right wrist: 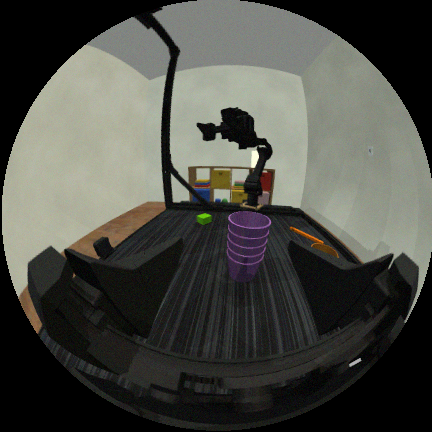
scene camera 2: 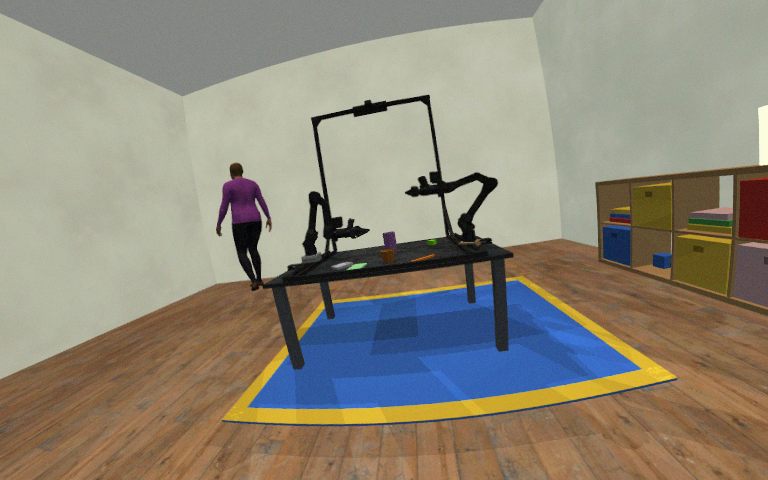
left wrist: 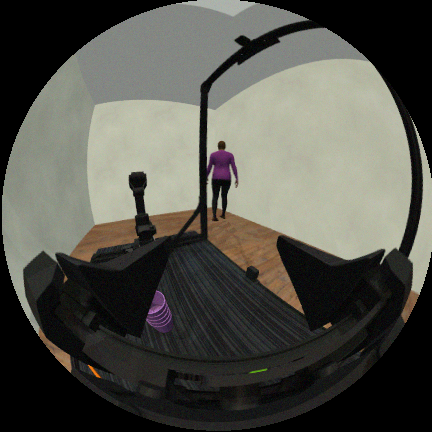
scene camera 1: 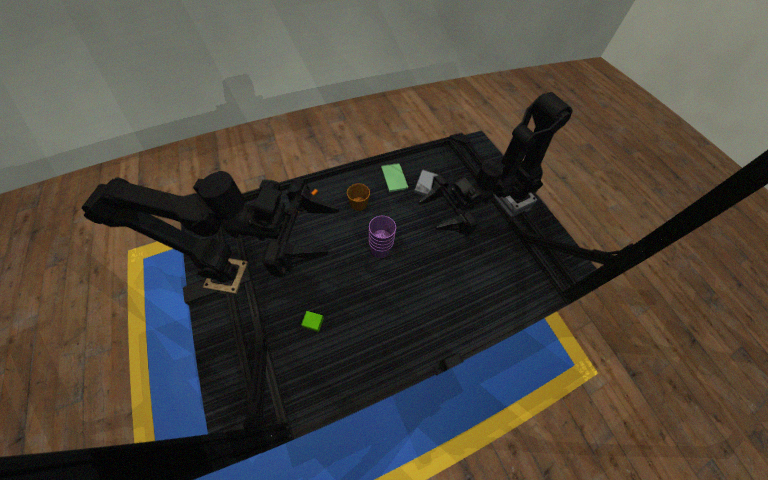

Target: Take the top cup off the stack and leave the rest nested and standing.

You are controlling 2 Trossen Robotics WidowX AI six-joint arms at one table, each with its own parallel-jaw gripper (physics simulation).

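Frame: origin at the left arm's base, x ahead, y left, z up, level; centimetres.
Where they show: left gripper, fingertip midpoint: [right wrist: 207, 120] [scene camera 2: 408, 192] [left wrist: 224, 241] [scene camera 1: 333, 230]; right gripper, fingertip midpoint: [right wrist: 237, 244] [scene camera 2: 368, 230] [scene camera 1: 427, 215]; left arm's base, origin of the base link: [right wrist: 251, 204] [scene camera 2: 469, 241] [scene camera 1: 225, 273]; right arm's base, origin of the base link: [scene camera 2: 311, 254] [scene camera 1: 518, 193].
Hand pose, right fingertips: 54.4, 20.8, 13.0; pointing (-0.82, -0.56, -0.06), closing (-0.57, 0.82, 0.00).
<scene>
Each offset is from my right fingertips to the top centre of the thing, as dx, dy, dz. "pt": to the spot under its first point. Level surfaces: height alone.
A stack of several nested purple cups @(-11.9, -4.2, -2.6) [scene camera 1: 381, 236] @(-11.9, -4.2, -6.2) [scene camera 2: 389, 241] @(-11.9, -4.2, -4.4) [left wrist: 161, 315] [right wrist: 245, 250] stands upright on the black table @(dz -15.9) [scene camera 1: 396, 316]. The top cup @(pt -14.6, -5.0, -4.9) [right wrist: 249, 222] has its rim uppermost, with the other rims ringed closely below it. My left gripper [scene camera 1: 332, 232] [scene camera 2: 408, 192] is open and empty, well above the table and to the left of the stack in scene camera 1. In the left wrist view its left finger partly hides the stack. My right gripper [scene camera 1: 428, 213] [scene camera 2: 367, 230] is open and empty, low over the table to the right of the stack in scene camera 1, apart from it and facing it.
An orange cup @(-21.7, +12.3, -9.8) [scene camera 1: 357, 196] [scene camera 2: 387, 255] stands behind the stack in scene camera 1. A light green flat piece @(-10.8, +26.4, -14.9) [scene camera 1: 394, 177] and a grey one @(+1.4, +25.4, -14.4) [scene camera 1: 425, 181] lie near the far edge. A green block @(-26.4, -29.4, -13.1) [scene camera 1: 312, 320] [right wrist: 204, 219] lies at the front left. An orange stick @(-39.7, +8.7, -14.9) [scene camera 2: 423, 258] [right wrist: 306, 234] lies beyond the orange cup.
</scene>
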